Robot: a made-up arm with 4 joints. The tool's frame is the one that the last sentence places. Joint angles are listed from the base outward.
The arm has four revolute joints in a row. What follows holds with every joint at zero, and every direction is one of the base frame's.
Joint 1 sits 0.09 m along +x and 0.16 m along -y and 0.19 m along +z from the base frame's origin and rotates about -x.
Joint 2 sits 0.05 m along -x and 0.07 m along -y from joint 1 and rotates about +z.
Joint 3 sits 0.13 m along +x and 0.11 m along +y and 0.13 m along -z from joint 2 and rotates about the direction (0.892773, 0.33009, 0.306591).
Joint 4 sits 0.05 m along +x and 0.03 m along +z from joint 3 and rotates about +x.
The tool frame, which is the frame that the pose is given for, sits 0.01 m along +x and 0.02 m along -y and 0.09 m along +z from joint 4; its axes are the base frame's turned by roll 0.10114, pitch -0.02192 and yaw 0.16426 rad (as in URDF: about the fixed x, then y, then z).
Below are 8 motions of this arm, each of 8 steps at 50 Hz.
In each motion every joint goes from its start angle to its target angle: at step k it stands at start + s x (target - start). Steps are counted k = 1, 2, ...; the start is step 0. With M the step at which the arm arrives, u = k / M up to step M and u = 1 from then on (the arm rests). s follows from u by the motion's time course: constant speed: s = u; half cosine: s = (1 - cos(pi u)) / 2; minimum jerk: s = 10 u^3 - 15 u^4 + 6 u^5.
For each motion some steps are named. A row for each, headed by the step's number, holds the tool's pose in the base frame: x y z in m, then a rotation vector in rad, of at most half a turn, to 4 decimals.
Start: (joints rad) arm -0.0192 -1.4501 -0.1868 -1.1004
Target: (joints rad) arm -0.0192 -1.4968 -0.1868 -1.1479
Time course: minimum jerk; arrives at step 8
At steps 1, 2, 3, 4, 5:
1: 0.2531 -0.3939 0.1350 -0.8742 0.8906 -1.1981
2: 0.2526 -0.3947 0.1346 -0.8757 0.8961 -1.2005
3: 0.2516 -0.3965 0.1339 -0.8787 0.9070 -1.2052
4: 0.2504 -0.3987 0.1330 -0.8824 0.9214 -1.2112
5: 0.2490 -0.4009 0.1321 -0.8861 0.9358 -1.2171

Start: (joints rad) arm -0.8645 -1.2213 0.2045 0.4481
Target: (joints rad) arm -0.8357 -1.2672 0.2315 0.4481
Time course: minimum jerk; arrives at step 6
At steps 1, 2, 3, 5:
1: 0.1457 -0.2859 -0.0245 1.4155 0.0184 -1.1405
2: 0.1441 -0.2874 -0.0250 1.4130 0.0142 -1.1478
3: 0.1415 -0.2900 -0.0258 1.4090 0.0072 -1.1600
5: 0.1372 -0.2940 -0.0270 1.4025 -0.0046 -1.1793

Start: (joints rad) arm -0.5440 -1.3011 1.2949 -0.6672
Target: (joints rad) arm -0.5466 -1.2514 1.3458 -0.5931
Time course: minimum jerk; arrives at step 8
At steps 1, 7, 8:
1: 0.1665 -0.3680 -0.0076 1.1718 -0.0283 -0.6726
7: 0.1726 -0.3619 -0.0149 1.2858 -0.0840 -0.6163
8: 0.1727 -0.3618 -0.0150 1.2877 -0.0848 -0.6153

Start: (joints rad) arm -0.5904 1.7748 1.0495 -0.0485
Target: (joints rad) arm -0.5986 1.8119 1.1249 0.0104
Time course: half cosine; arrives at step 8
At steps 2, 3, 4, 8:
2: -0.0469 0.0169 0.2032 0.8131 0.5756 2.3767
3: -0.0479 0.0180 0.2017 0.8187 0.6007 2.3840
4: -0.0492 0.0194 0.2000 0.8249 0.6305 2.3922
8: -0.0529 0.0227 0.1954 0.8396 0.7099 2.4119

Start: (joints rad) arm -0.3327 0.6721 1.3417 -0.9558
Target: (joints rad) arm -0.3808 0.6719 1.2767 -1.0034
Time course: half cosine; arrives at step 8
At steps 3, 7, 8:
3: 0.1649 -0.0143 0.1932 0.5840 0.0700 1.3970
7: 0.1602 -0.0142 0.2016 0.5432 0.0162 1.3818
8: 0.1599 -0.0142 0.2021 0.5408 0.0131 1.3809

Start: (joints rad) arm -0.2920 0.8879 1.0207 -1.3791
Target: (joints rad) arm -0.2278 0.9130 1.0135 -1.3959
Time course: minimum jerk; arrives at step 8
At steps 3, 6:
3: 0.0601 0.0143 0.2050 -0.1624 -0.2593 1.4555
6: 0.0551 0.0154 0.1980 -0.2096 -0.2432 1.4726

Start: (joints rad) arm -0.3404 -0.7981 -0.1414 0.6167
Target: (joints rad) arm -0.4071 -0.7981 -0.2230 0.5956
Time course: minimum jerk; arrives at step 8
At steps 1, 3, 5, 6, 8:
1: 0.2044 -0.3061 0.1090 0.8293 -0.2289 -0.7011
3: 0.2051 -0.3032 0.1089 0.8196 -0.2184 -0.7079
5: 0.2064 -0.2983 0.1089 0.8027 -0.1999 -0.7193
6: 0.2069 -0.2964 0.1089 0.7963 -0.1927 -0.7235
8: 0.2072 -0.2952 0.1089 0.7924 -0.1883 -0.7260

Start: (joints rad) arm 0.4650 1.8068 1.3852 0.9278
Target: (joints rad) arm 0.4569 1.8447 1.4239 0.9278
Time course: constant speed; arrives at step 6
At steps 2, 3, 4, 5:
2: -0.0793 -0.1336 -0.0465 0.9343 2.4506 0.4255
3: -0.0811 -0.1344 -0.0464 0.9308 2.4609 0.4215
4: -0.0829 -0.1352 -0.0463 0.9272 2.4712 0.4175
5: -0.0847 -0.1359 -0.0462 0.9235 2.4815 0.4134

